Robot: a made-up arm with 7 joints.
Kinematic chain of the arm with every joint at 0, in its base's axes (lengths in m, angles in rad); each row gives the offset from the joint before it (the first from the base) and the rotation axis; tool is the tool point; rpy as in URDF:
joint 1: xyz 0 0 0.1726 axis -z
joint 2: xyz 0 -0.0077 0.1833 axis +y
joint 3: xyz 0 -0.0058 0.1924 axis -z
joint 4: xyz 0 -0.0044 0.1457 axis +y
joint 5: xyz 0 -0.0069 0.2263 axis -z
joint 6: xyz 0 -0.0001 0.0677 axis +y
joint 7: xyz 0 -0.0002 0.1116 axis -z
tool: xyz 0 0 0 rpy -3.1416 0 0
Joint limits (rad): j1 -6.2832..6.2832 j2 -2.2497..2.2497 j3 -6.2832..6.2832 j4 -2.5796..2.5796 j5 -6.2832..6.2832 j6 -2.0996..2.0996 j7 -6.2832..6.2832
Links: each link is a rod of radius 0.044 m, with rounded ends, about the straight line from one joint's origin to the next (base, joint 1, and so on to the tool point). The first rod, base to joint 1, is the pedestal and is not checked.
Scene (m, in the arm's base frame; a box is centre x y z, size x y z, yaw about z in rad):
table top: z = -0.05
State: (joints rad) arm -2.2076 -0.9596 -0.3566 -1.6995 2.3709 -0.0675 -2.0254
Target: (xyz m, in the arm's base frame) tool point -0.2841 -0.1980 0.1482
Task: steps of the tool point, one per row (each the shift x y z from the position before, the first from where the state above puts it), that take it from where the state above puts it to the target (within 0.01 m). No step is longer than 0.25 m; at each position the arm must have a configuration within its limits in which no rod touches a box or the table.
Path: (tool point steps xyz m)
1: -0.1751 -0.1054 -0.0543
2: -0.1995 -0.0186 -0.0297
3: -0.1808 0.0664 -0.0039
4: -0.1268 0.1296 0.0204

